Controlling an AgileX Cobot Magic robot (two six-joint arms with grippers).
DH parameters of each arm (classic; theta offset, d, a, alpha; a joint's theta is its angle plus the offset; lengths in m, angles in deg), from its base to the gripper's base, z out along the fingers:
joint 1: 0 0.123 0 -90
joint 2: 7.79 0 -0.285 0
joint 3: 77.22 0 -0.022 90
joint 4: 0 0.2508 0 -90
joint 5: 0 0 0.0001 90
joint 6: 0 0.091 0 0
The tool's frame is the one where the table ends.
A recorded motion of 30 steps. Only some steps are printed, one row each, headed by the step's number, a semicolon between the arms.
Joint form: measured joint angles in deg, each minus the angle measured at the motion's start. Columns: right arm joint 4, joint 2, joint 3, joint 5, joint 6, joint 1; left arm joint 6, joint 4, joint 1, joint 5, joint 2, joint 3.
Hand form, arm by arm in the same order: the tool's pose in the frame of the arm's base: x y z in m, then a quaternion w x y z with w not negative. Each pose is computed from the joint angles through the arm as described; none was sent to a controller.
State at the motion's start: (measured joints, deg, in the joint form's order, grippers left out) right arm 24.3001 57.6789 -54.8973 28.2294 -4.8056 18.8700; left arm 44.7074 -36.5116 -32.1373 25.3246 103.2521 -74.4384
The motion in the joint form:
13: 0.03 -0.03 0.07 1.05 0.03 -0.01; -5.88 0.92 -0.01 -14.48 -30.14 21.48
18: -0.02 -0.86 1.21 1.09 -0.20 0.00; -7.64 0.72 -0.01 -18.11 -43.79 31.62
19: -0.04 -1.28 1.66 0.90 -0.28 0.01; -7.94 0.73 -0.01 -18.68 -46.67 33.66
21: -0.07 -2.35 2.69 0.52 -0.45 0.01; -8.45 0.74 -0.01 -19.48 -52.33 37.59
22: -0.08 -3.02 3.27 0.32 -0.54 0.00; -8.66 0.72 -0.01 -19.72 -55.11 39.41
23: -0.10 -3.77 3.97 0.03 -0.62 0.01; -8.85 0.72 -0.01 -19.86 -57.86 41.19
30: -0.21 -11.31 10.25 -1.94 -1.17 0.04; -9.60 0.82 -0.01 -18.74 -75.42 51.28
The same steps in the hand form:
13: 0.1948 0.0860 0.3761 0.48358 -0.06993 0.83742 0.24495; 0.2363 -0.1603 0.3232 0.51576 0.28630 0.78760 -0.17807
18: 0.1912 0.0847 0.3725 0.48164 -0.07181 0.83891 0.24311; 0.1881 -0.1262 0.3293 0.56194 0.25401 0.76522 -0.18476
19: 0.1896 0.0841 0.3716 0.48300 -0.07206 0.83825 0.24261; 0.1782 -0.1193 0.3291 0.57097 0.24859 0.75992 -0.18632
21: 0.1854 0.0824 0.3700 0.48649 -0.07252 0.83644 0.24173; 0.1591 -0.1064 0.3269 0.58700 0.23959 0.74961 -0.19002
22: 0.1828 0.0814 0.3692 0.48882 -0.07271 0.83517 0.24138; 0.1499 -0.1004 0.3254 0.59454 0.23576 0.74427 -0.19234
23: 0.1799 0.0802 0.3682 0.49148 -0.07276 0.83371 0.24101; 0.1410 -0.0947 0.3234 0.60149 0.23261 0.73905 -0.19469
30: 0.1515 0.0693 0.3581 0.51589 -0.07317 0.81910 0.23995; 0.0894 -0.0634 0.3043 0.64099 0.22332 0.70282 -0.21286

